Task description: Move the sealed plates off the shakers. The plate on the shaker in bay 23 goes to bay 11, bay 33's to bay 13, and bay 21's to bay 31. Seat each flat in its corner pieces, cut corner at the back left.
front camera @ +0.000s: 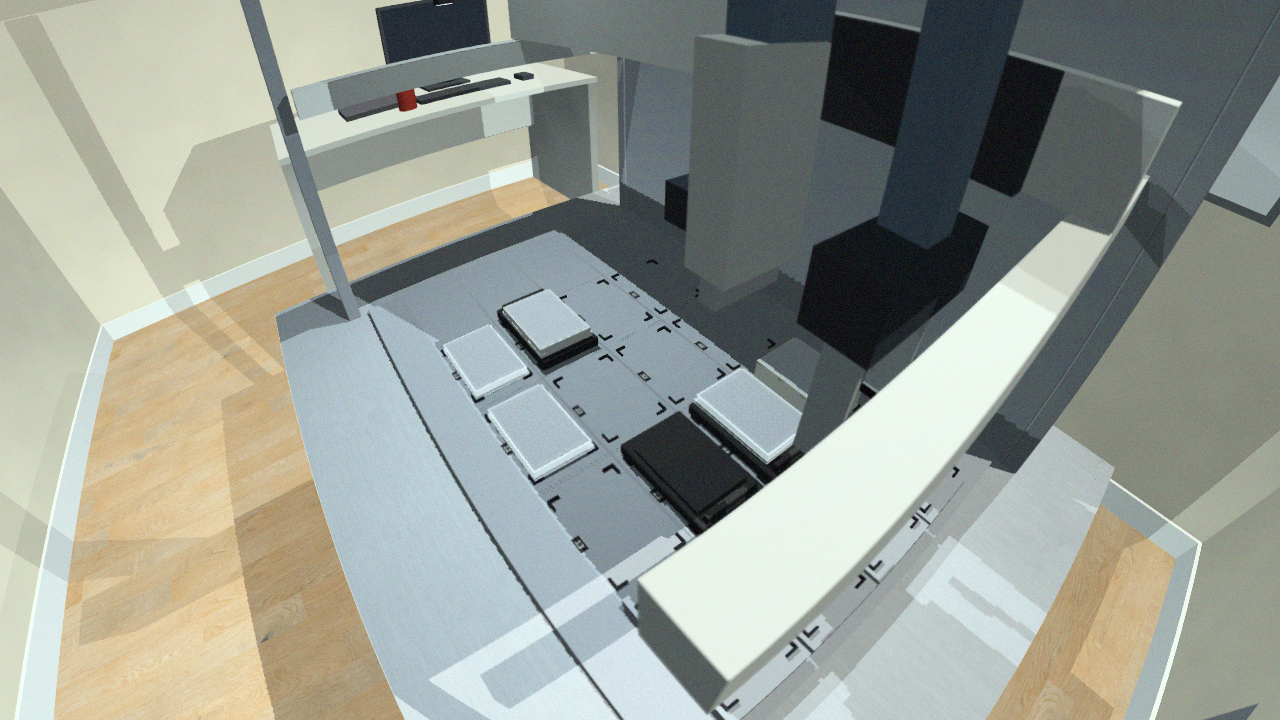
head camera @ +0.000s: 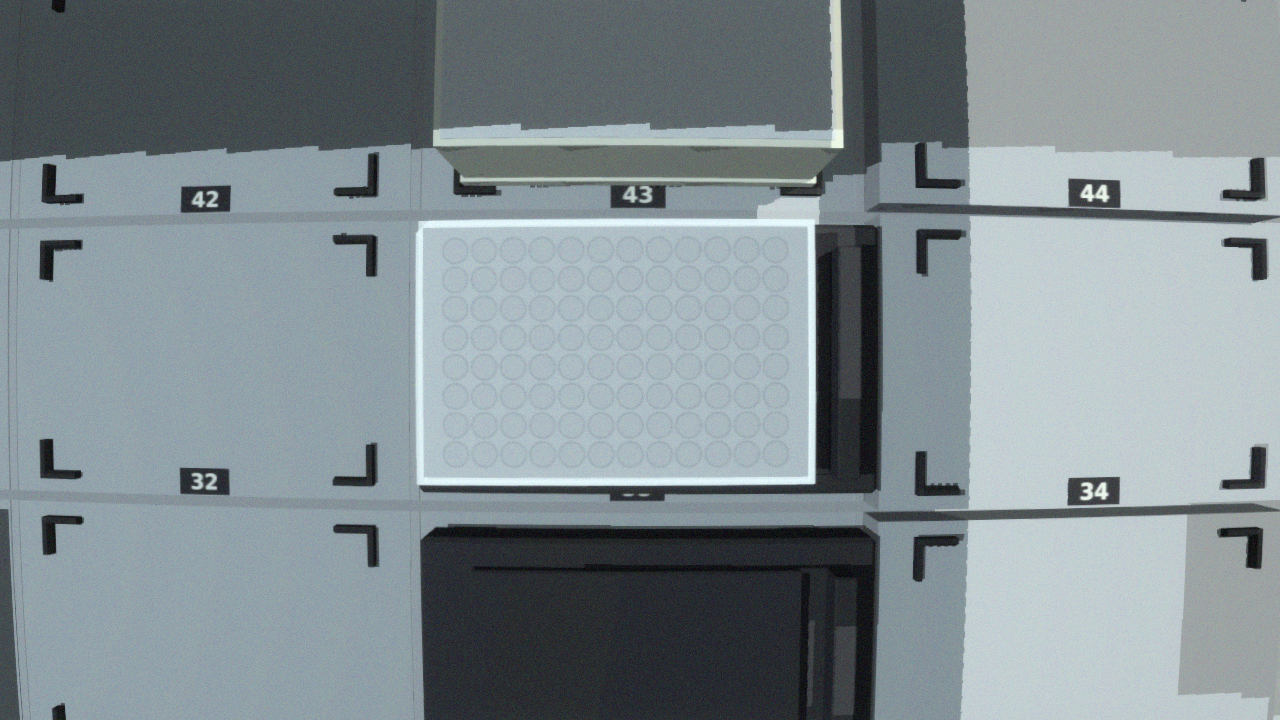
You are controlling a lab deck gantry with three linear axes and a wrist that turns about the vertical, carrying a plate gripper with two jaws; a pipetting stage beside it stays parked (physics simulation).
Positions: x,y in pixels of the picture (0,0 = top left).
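I see a bay 44 [head camera: 1173,106], which is 310 mm from the lens. There is also a tall pale block [head camera: 519,100], and the marked spots on the bay 44 and the tall pale block are 230 mm apart. The tall pale block itself is 210 mm from the lens.
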